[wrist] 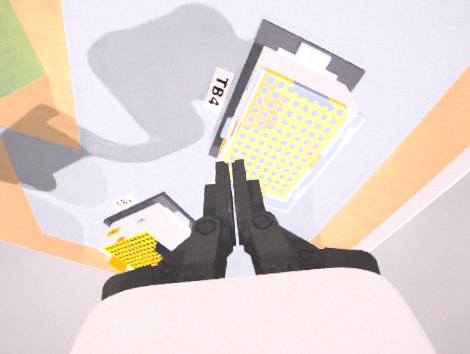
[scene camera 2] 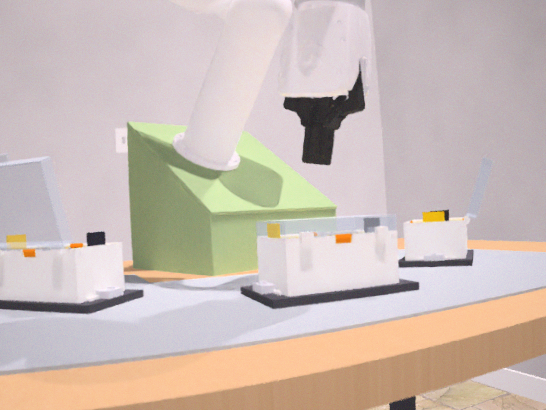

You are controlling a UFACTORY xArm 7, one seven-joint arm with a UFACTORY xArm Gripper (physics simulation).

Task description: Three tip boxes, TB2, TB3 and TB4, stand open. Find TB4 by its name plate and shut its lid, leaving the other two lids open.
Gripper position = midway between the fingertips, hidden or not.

In view: my gripper (scene camera 2: 316,164), a grey mat (wrist: 139,82) and a name plate (wrist: 221,81).
My gripper also shows in the wrist view (wrist: 231,179).
